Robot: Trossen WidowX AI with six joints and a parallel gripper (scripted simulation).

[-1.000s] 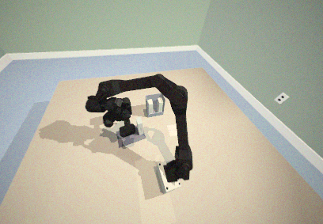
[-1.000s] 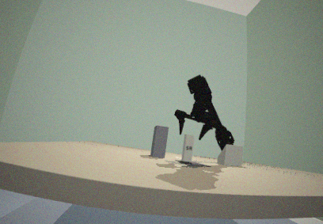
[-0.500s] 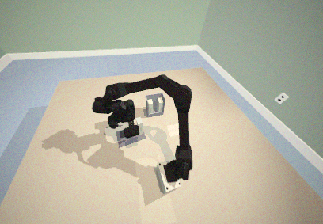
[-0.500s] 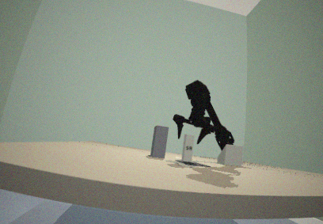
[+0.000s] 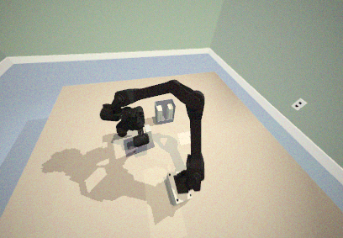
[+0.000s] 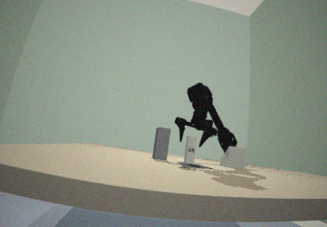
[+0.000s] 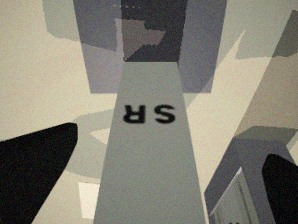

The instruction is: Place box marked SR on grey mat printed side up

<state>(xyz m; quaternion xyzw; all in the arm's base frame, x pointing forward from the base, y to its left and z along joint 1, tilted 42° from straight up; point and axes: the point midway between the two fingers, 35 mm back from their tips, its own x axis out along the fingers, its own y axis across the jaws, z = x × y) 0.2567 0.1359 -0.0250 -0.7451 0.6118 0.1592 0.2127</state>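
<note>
Now: gripper tip 10 mm past the white box marked SR, 10 mm to the left of it and 20 mm above it. Round my gripper tip: grey mat (20 mm behind, 40 mm to the left, 90 mm below); then white card (40 mm behind, 230 mm to the right, 90 mm below).
</note>
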